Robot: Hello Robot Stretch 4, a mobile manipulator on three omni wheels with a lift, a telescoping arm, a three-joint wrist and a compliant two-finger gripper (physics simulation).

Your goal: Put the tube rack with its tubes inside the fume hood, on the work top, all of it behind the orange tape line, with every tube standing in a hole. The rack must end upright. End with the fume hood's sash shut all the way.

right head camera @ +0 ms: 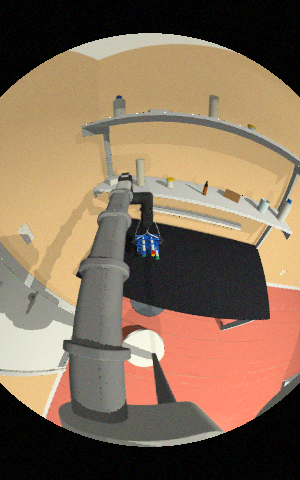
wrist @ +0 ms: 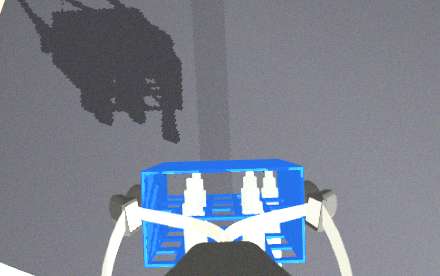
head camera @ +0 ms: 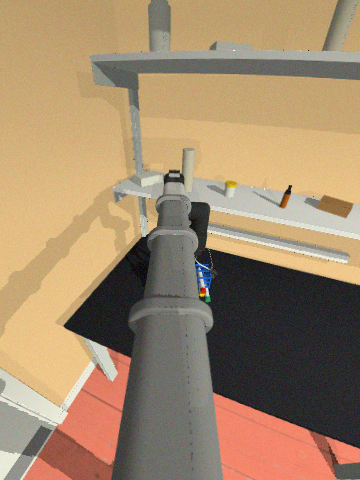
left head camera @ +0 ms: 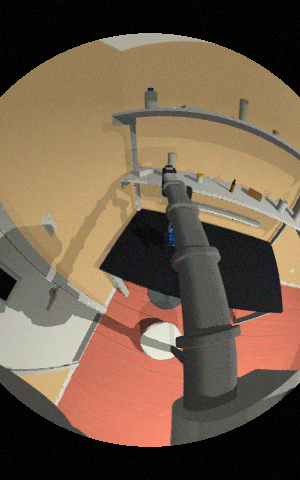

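Note:
The blue tube rack is held above the black table, its shadow apart from it in the wrist view. It appears laid over, its tubes pointing toward the robot's side of the table. Red, yellow and green caps show at that end in the head camera view. Three tubes show clearly in the wrist view. My gripper is shut on the rack, one fingertip at each end. The arm hides part of the rack in the head camera view. The fume hood and its sash do not show.
The black table stands against the wall. Above its back edge, a grey shelf bears a yellow-lidded jar, a brown bottle and a brown box. A round white stool stands before the table.

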